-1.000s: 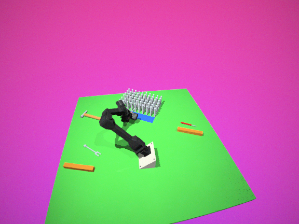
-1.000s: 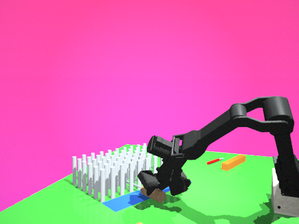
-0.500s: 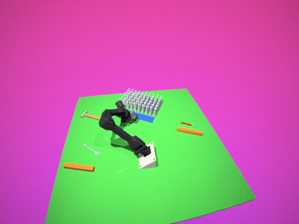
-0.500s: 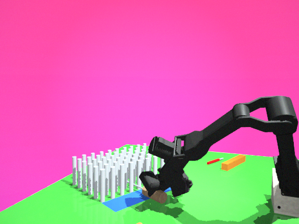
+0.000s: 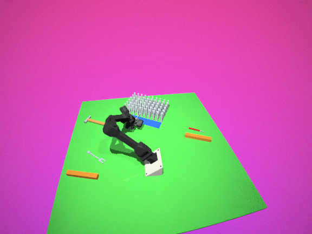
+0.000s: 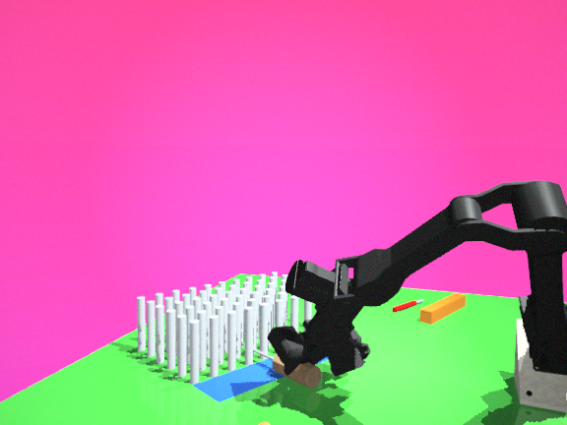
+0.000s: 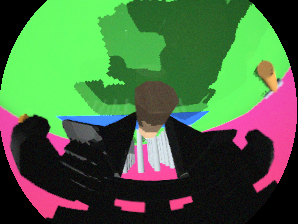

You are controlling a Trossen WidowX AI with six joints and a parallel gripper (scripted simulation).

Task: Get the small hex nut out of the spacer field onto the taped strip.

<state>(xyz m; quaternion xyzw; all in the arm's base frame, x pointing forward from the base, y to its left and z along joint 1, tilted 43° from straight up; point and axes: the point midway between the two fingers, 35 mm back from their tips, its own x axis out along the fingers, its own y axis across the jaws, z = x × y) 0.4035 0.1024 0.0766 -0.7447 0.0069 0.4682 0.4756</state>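
The blue taped strip lies 60 mm to the right of my gripper tip, 30 mm ahead of it and 20 mm below it. Round my gripper tip: wrench 330 mm behind, 300 mm to the left, 10 mm below; hook tool 90 mm ahead, 50 mm to the right; hex nut 180 mm ahead, 100 mm to the right, 10 mm below.
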